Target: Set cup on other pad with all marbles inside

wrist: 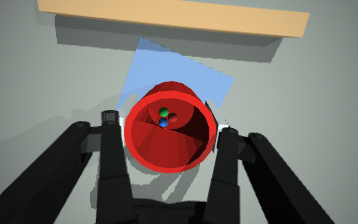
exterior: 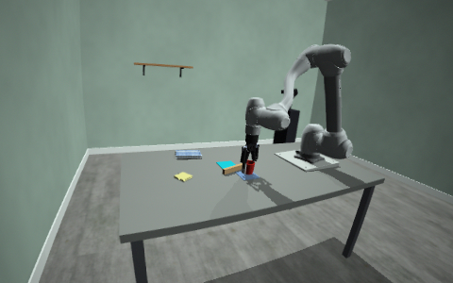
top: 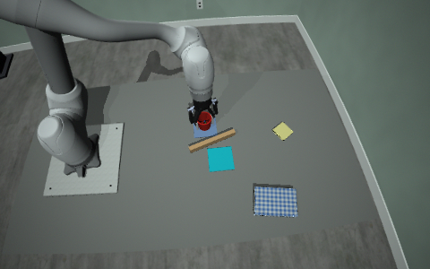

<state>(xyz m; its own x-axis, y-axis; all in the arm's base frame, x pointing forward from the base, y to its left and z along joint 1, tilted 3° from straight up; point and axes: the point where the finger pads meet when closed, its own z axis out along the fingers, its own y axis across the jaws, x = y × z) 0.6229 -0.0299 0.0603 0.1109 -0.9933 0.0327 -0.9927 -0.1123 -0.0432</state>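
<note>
My gripper is now 9 cm to the left of the wooden rail, 4 cm above it and 1 cm short of it. Also, from my hand: red cup (2 cm below).
</note>
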